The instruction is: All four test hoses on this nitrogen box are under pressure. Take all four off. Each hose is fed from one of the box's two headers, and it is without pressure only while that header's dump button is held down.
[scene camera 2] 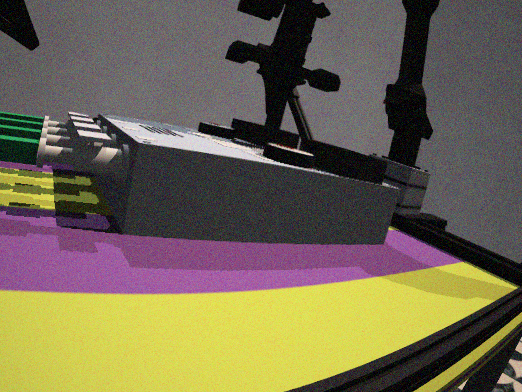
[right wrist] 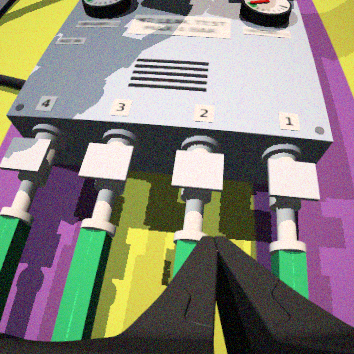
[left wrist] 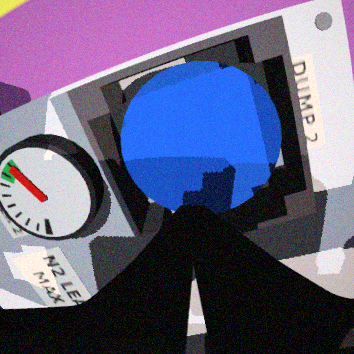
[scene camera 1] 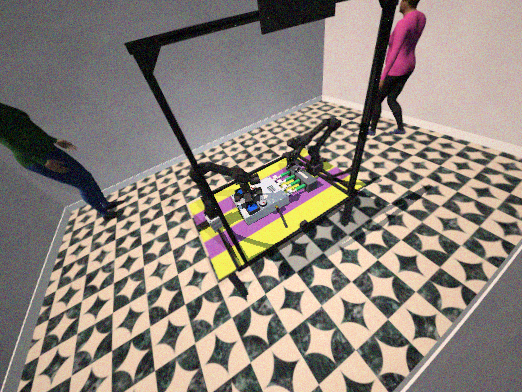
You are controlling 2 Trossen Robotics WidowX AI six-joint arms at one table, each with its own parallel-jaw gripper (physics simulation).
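Seen in the pictures: left gripper, between the fingertips: (scene camera 2: 268, 114) (left wrist: 190, 216) (scene camera 1: 251, 202); right gripper, between the fingertips: (scene camera 2: 35, 48) (right wrist: 211, 246) (scene camera 1: 286, 169); left arm's base, origin of its link: (scene camera 2: 401, 163) (scene camera 1: 212, 215); right arm's base, origin of its link: (scene camera 1: 314, 163).
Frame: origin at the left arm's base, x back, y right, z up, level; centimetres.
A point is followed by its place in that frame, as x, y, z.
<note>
The nitrogen box (scene camera 1: 257, 217) @[-24.1, 17.6, -8.3] (scene camera 2: 255, 200) @[-42.3, -7.9, -6.9] (right wrist: 165, 107) @[-50.7, 7.3, -3.1] lies on the striped mat. Hose 1 (right wrist: 291, 267) @[-63.8, -1.0, -4.7], hose 2 (right wrist: 184, 255) @[-62.6, 6.2, -4.7], hose 3 (right wrist: 80, 285) @[-64.5, 13.1, -4.7] and hose 4 (right wrist: 7, 247) @[-61.9, 19.0, -4.7] are green and sit in line with white blocks at their numbered ports. My left gripper (left wrist: 190, 216) @[-25.5, 11.9, 1.8] (scene camera 2: 274, 131) @[-25.5, 11.9, 1.8] is shut and empty, its tips at the lower edge of the blue DUMP 2 button (left wrist: 200, 120) @[-23.9, 14.2, -1.5]; contact is unclear. The gauge (left wrist: 47, 192) @[-32.4, 14.4, -1.7] beside it has its red needle at the green band. My right gripper (right wrist: 211, 246) @[-64.2, 5.2, 3.7] is shut and empty, its tips over hose 2, overlapping it in view.
Two more dials, the left gauge (right wrist: 107, 6) @[-35.6, 13.8, -1.8] and the right gauge (right wrist: 265, 10) @[-37.8, -3.7, -1.7], stand on the box's far part. A grey block (scene camera 1: 311, 179) @[-73.9, 21.8, -3.2] stands by the hose ends. A black frame (scene camera 1: 172, 117) @[0.0, 40.3, 76.8] surrounds the table. Two people stand beyond it.
</note>
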